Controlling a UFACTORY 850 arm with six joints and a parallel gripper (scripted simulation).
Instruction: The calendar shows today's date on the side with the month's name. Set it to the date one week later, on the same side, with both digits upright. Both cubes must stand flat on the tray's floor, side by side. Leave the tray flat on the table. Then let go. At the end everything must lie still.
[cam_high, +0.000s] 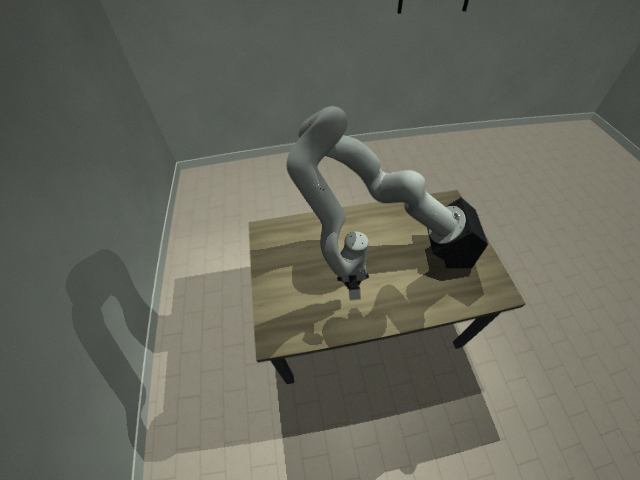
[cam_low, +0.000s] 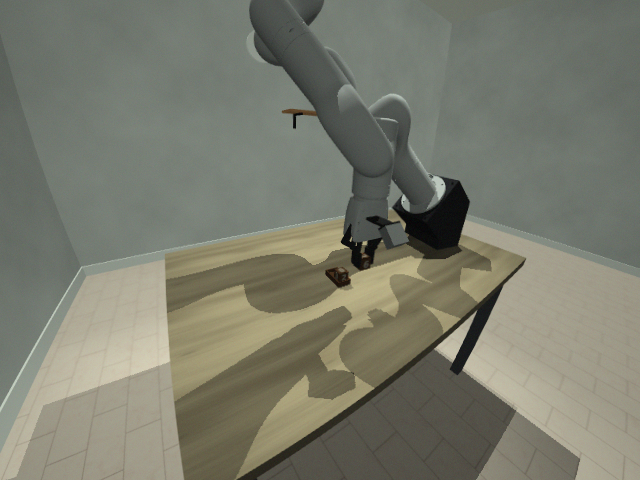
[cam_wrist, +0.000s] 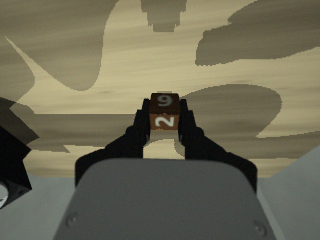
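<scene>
The brown digit cube is 9 cm to the right of my hand and 10 cm below it. From my hand the other things lie so: brown tray 10 cm to the right, 12 cm below.
</scene>
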